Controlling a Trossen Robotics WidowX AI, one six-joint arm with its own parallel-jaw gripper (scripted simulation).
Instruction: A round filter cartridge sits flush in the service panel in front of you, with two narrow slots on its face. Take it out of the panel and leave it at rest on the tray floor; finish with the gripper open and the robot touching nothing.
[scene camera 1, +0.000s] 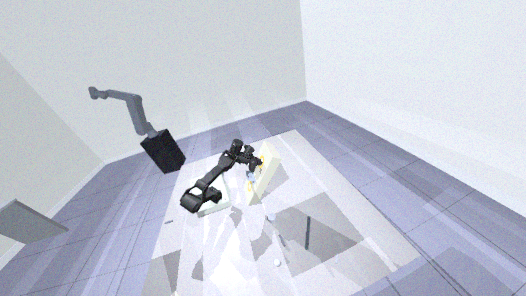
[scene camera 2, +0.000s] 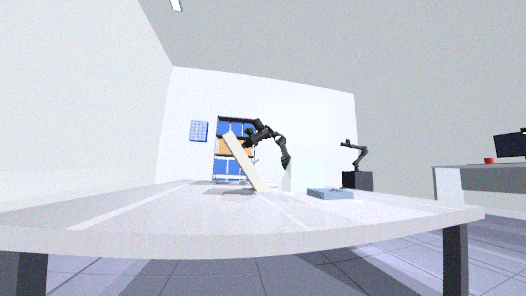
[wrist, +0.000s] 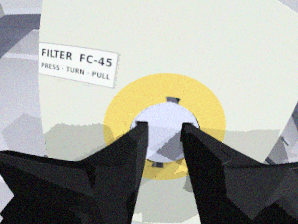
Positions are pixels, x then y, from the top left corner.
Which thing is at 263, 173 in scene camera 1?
A service panel.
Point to a service panel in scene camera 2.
At 230, 140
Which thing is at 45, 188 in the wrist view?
My gripper.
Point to a service panel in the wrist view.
96, 72
